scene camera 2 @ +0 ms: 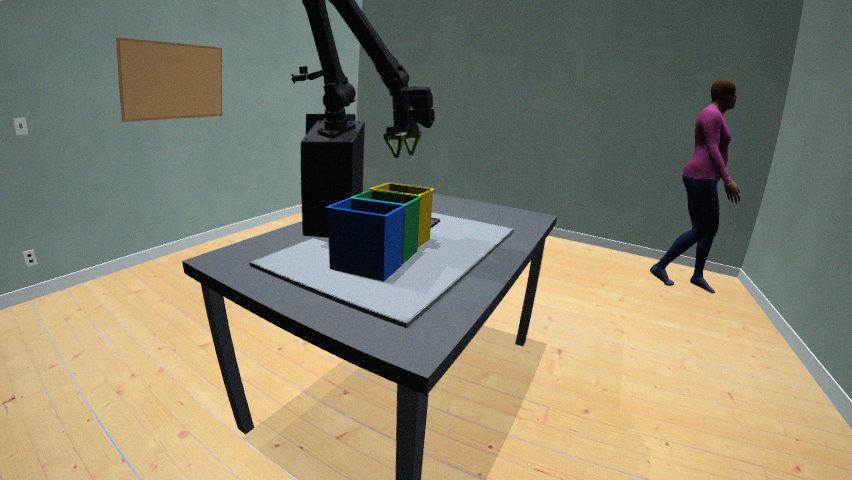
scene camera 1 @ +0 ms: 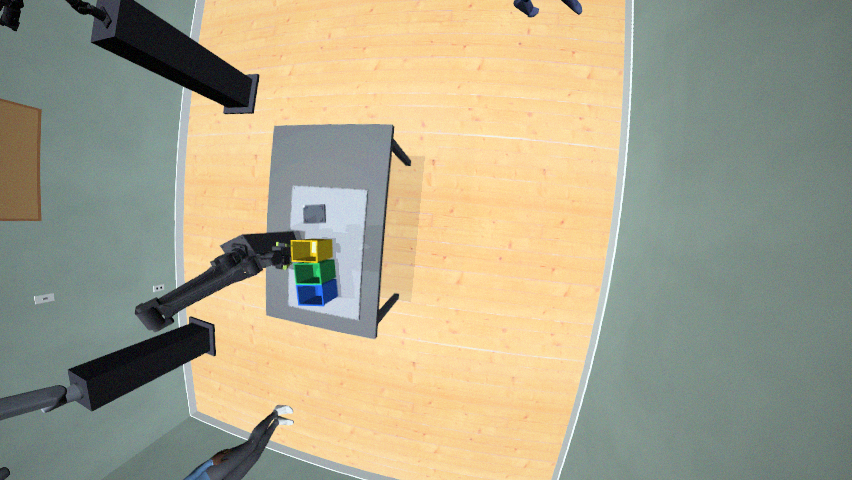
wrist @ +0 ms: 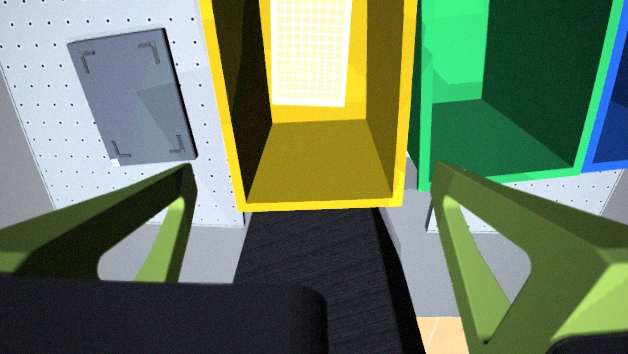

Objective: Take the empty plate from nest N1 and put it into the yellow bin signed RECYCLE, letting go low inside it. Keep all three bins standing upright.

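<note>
The clear gridded plate lies low inside the yellow bin, apart from the fingers. My gripper is open and empty, above the bins' rims, near the yellow bin's end on the arm's side. The yellow bin, the green bin and the blue bin stand upright in a row. The dark grey nest holds no plate. No RECYCLE sign or N1 label is readable.
The bins and nest stand on a light perforated board on the grey table. The arm's black pedestal stands at the table's edge. A person in pink is beyond the table.
</note>
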